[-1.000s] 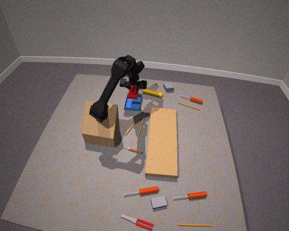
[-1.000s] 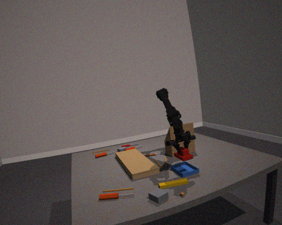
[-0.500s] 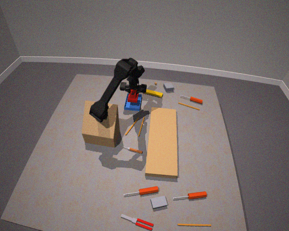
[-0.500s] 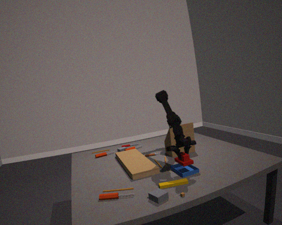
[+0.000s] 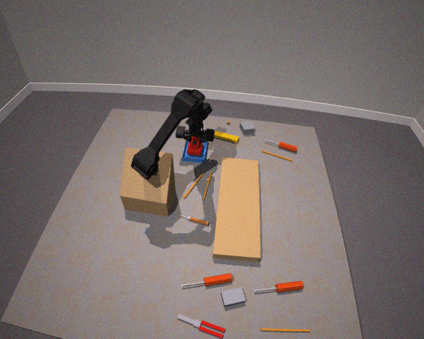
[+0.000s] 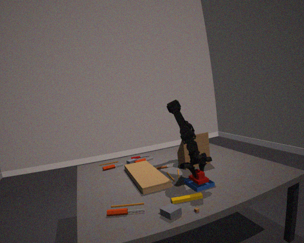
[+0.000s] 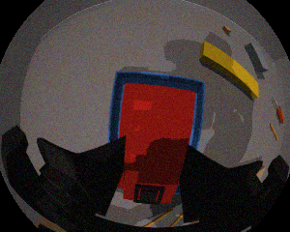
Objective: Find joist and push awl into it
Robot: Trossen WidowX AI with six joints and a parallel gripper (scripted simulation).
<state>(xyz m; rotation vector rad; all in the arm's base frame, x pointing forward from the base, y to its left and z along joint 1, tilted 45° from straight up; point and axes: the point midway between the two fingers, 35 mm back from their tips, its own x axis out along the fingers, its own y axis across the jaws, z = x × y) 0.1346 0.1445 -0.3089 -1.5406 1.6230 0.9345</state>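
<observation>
Right now my gripper tip is 4 cm above the blue tray and 1 cm to the left of it. Round my gripper tip: grey block: 27 cm ahead, 22 cm to the left, 3 cm below; red stud finder: 2 cm to the right, 2 cm above; yellow bar: 14 cm ahead, 12 cm to the left, 4 cm below.
</observation>
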